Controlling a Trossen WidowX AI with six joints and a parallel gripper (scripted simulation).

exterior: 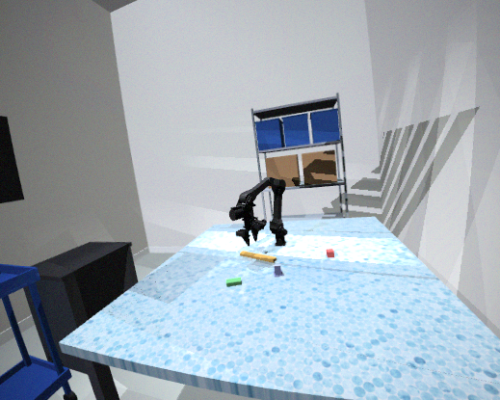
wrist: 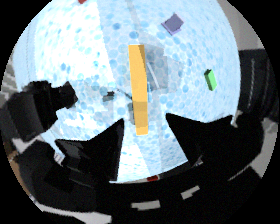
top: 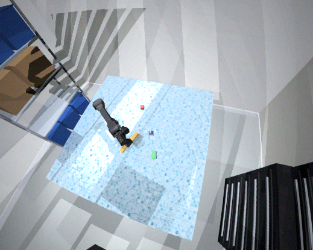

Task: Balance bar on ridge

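Now: the bar 1 cm ahead of my gripper tip, 2 cm to the left of it and 7 cm below it. The rest, counted from my gripper tip: red block 40 cm to the left, 6 cm below; green block 25 cm ahead, 3 cm to the right, 7 cm below.
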